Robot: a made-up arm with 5 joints.
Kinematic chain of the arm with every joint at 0, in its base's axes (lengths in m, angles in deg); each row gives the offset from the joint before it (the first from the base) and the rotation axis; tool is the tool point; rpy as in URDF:
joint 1: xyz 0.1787 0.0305 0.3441 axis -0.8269 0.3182 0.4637
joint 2: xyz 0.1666 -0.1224 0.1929 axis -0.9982 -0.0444 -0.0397
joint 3: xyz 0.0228 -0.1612 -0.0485 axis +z
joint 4: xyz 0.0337 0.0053 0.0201 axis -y
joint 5: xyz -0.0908 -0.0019 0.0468 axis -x
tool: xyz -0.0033 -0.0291 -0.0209 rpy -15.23 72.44 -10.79
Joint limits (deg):
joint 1: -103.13..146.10
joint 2: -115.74..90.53
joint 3: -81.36..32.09
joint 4: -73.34..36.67
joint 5: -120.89..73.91
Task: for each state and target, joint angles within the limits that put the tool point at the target. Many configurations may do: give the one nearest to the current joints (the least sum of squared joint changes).
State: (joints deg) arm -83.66 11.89 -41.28 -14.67 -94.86
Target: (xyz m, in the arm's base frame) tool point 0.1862 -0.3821 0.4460
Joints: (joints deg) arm -49.58 29.25 -49.41 -48.63 -104.05
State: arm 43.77 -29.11 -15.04 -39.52 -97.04
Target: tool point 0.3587 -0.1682 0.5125
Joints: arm 12.06 -33.39 -8.47 -19.77 -94.16
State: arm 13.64 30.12 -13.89 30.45 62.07
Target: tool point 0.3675 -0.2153 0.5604
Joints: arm 20.31 -0.95 8.97 36.67 49.39
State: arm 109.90 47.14 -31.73 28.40 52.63
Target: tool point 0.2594 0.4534 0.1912
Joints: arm 136.03 61.78 18.30 27.39 48.00
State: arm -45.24 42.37 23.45 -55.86 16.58
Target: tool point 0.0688 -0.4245 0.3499
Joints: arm -68.22 42.59 19.90 -46.25 12.44
